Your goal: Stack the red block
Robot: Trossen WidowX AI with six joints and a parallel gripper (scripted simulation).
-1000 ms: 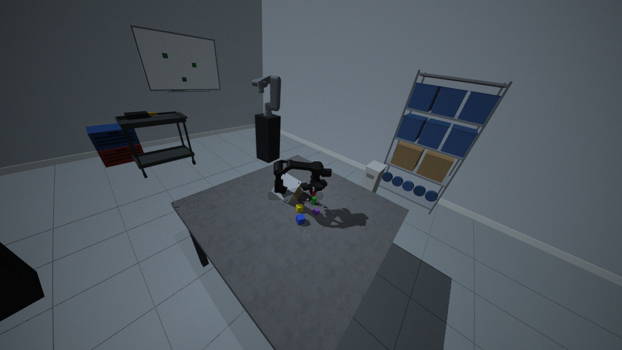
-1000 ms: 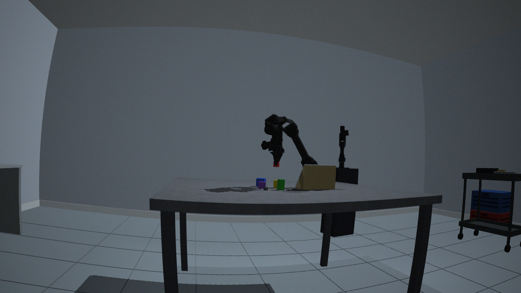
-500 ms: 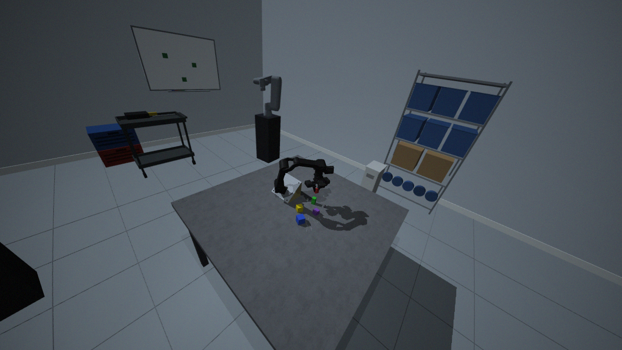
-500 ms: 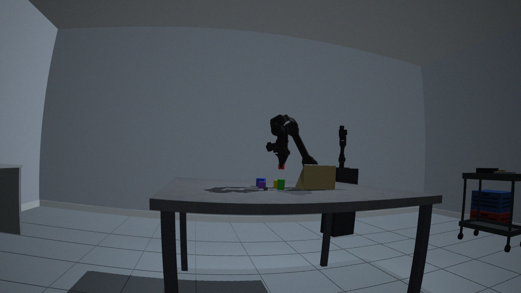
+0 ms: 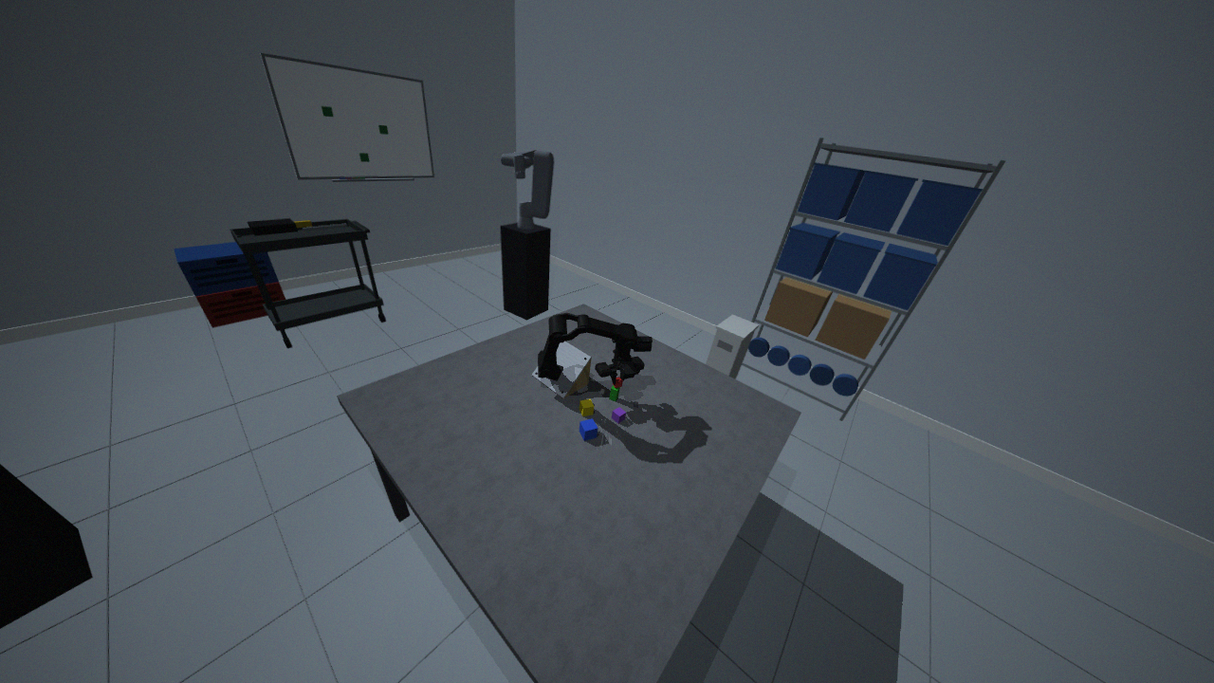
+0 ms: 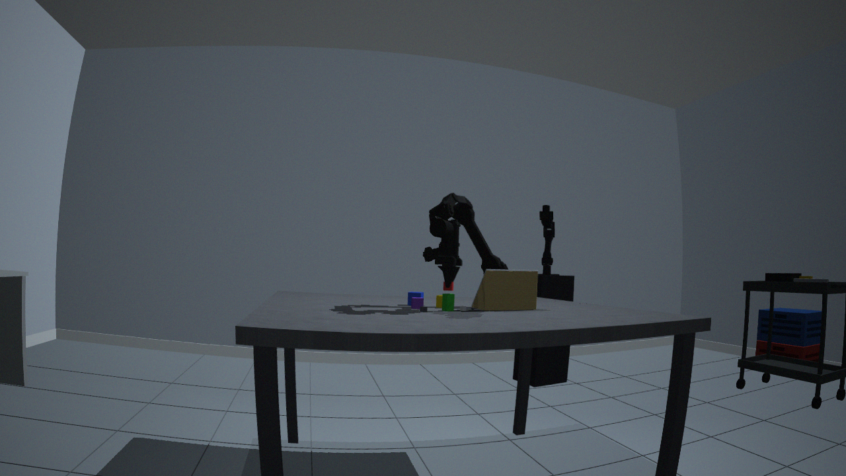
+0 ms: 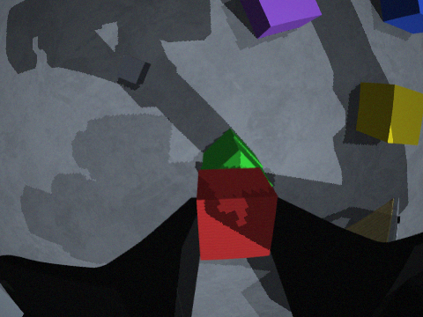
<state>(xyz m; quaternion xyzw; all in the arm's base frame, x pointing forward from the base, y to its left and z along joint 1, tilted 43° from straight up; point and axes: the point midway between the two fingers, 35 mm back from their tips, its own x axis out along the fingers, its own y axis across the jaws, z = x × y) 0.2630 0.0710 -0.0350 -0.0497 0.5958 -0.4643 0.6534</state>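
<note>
The purple block lies 7 cm ahead of my gripper tip, 9 cm to the right of it and 6 cm below it. Round my gripper tip: red block 1 cm above; blue block 2 cm ahead, 23 cm to the right, 5 cm below; yellow block 5 cm behind, 14 cm to the right, 6 cm below.
</note>
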